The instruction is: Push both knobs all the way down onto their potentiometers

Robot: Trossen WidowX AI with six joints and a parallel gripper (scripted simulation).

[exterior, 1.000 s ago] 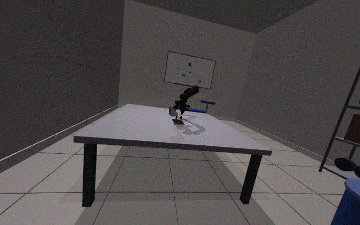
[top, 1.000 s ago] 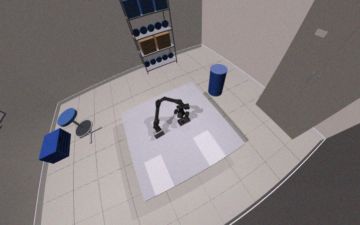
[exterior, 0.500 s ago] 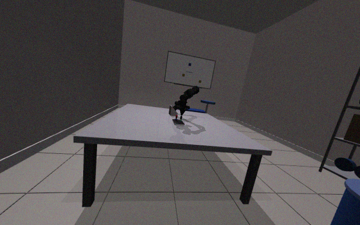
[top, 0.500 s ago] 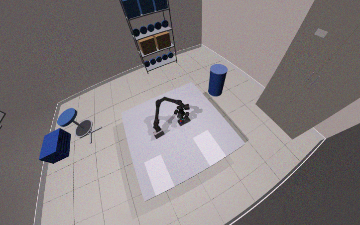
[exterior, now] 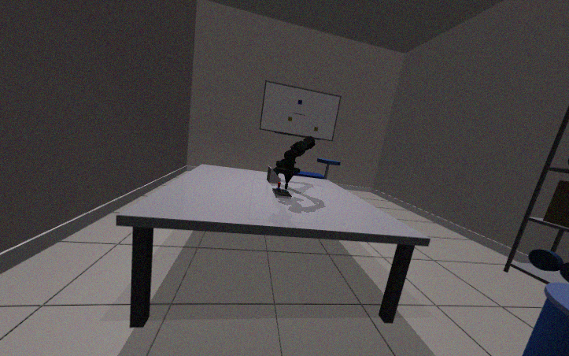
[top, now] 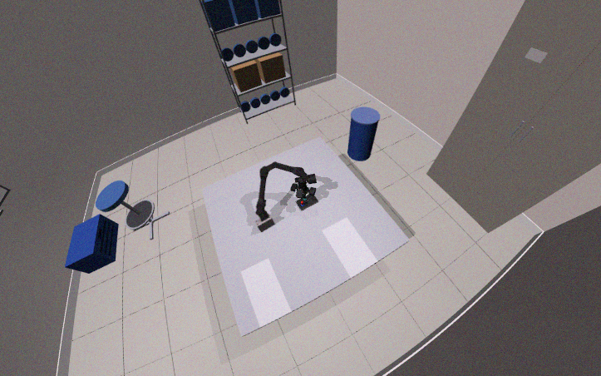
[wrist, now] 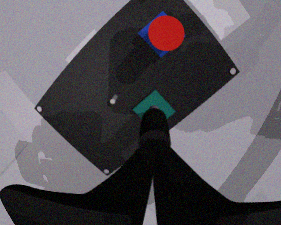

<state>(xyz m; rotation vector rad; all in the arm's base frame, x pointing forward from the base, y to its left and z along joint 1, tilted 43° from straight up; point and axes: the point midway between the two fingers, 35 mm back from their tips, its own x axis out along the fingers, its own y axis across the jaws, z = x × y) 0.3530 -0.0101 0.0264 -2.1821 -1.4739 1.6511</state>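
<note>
My gripper tip is 2 cm above the black knob. Also, from my gripper tip: red knob 4 cm behind, 4 cm to the right, 3 cm below; teal potentiometer 3 cm below.
</note>
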